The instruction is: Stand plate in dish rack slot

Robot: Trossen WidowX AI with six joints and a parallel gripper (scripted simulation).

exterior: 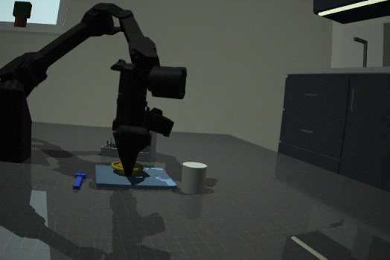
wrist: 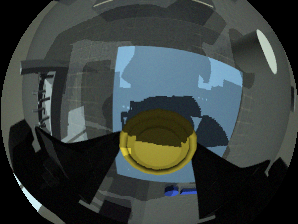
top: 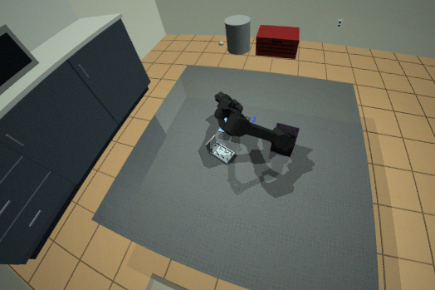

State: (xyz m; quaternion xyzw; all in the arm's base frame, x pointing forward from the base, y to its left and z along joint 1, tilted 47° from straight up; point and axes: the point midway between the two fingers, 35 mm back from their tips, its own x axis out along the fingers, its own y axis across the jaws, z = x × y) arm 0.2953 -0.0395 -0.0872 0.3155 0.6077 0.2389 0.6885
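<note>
Right now the light blue mat is 1 cm ahead of my gripper tip and 2 cm to the right of it. The rest, counted from my gripper tip: cup 11 cm ahead, 10 cm to the right, 2 cm above; yellow plate 1 cm above; blue spoon 10 cm behind, 5 cm to the right.
</note>
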